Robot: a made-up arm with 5 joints.
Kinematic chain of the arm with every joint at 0, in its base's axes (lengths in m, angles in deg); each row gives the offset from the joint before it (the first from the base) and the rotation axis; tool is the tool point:
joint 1: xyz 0 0 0.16 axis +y
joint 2: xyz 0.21 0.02 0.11 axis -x
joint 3: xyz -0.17 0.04 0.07 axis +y
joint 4: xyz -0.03 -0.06 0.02 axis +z
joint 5: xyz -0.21 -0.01 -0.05 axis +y
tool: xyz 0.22 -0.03 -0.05
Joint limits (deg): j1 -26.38..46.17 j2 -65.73..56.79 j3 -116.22..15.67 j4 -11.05..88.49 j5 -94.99..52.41
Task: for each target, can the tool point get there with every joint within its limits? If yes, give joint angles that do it. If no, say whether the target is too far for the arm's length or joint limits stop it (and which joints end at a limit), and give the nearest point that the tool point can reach.
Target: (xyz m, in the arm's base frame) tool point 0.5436 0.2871 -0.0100
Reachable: no: joint limits stop it (at a limit: joint 1, joint 2, joint 4) | nearest point 0.3996 0.0977 0.2033 | short by 0.320 m
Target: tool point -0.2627 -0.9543 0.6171
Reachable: no: too far | nearest point -0.1184 -0.2935 0.3736 | short by 0.719 m
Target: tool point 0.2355 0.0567 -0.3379
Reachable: no: joint limits stop it (at a limit: joint 1, joint 2, joint 5) | nearest point 0.1854 0.0084 -0.0445 | short by 0.302 m
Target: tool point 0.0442 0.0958 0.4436
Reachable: yes | joints 1.05 42.79 0.06 73.18 -50.99
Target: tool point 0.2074 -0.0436 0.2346
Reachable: yes | joints 11.26 -35.79 -77.25 75.50 19.86
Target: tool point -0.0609 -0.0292 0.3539
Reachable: yes | joints 10.56 33.60 -83.13 28.62 -57.87
